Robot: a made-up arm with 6 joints. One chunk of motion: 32 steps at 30 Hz.
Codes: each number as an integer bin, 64 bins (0 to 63) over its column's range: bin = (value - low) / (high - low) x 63, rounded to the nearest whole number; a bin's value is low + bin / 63 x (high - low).
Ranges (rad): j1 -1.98..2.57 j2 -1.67..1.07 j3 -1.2..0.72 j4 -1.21..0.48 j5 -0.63..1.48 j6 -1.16..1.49
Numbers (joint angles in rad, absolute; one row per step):
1: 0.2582 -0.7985 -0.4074 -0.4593 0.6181 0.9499
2: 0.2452 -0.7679 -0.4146 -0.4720 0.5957 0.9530
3: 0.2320 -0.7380 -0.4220 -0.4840 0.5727 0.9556
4: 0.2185 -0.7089 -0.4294 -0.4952 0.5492 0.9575
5: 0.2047 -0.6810 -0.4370 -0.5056 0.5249 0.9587
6: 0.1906 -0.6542 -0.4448 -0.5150 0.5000 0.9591
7: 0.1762 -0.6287 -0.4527 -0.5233 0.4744 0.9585
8: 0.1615 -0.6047 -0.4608 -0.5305 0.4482 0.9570
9: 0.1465 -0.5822 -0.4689 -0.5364 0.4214 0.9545
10: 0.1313 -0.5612 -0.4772 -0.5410 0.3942 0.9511
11: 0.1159 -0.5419 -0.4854 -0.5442 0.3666 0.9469
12: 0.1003 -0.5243 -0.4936 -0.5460 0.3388 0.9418
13: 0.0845 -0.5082 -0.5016 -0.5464 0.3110 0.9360
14: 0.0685 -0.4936 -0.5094 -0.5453 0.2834 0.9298
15: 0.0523 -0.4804 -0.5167 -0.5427 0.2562 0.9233
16: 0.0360 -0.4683 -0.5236 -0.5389 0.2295 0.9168
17: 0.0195 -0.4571 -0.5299 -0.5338 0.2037 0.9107
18: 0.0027 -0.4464 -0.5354 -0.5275 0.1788 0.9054
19: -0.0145 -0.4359 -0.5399 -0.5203 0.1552 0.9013
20: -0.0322 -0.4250 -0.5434 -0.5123 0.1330 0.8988
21: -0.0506 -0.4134 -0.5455 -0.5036 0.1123 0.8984
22: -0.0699 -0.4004 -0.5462 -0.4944 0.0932 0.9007
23: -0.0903 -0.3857 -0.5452 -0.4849 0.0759 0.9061
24: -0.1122 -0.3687 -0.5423 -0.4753 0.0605 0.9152
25: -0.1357 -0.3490 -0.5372 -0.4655 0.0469 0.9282
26: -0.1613 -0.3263 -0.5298 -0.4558 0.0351 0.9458
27: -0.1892 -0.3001 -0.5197 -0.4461 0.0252 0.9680
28: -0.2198 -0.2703 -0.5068 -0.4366 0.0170 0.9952
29: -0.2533 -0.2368 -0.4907 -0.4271 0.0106 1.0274
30: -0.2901 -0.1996 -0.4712 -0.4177 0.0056 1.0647
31: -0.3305 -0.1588 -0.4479 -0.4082 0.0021 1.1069
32: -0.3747 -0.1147 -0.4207 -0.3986 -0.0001 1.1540
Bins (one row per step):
1: 31 20 26 28 37 50
2: 31 21 26 28 37 50
3: 31 21 26 27 36 50
4: 30 22 25 27 35 50
5: 30 23 25 26 34 50
6: 30 23 25 26 34 50
7: 30 24 25 26 33 50
8: 30 24 24 25 32 50
9: 29 25 24 25 31 50
10: 29 25 24 25 31 50
11: 29 26 23 25 30 50
12: 29 26 23 25 29 50
13: 29 27 23 25 28 50
14: 28 27 23 25 27 50
15: 28 27 22 25 26 50
16: 28 28 22 25 26 49
17: 28 28 22 25 25 49
18: 27 28 22 25 24 49
19: 27 28 22 26 23 49
20: 27 29 22 26 23 49
21: 27 29 21 26 22 49
22: 26 29 21 27 22 49
23: 26 30 21 27 21 49
24: 26 30 22 27 21 49
25: 26 30 22 28 20 50
26: 25 31 22 28 20 50
27: 25 31 22 28 20 51
28: 24 32 23 29 19 51
29: 24 33 23 29 19 52
30: 23 34 24 30 19 53
31: 23 35 25 30 19 54
32: 22 36 26 30 19 55

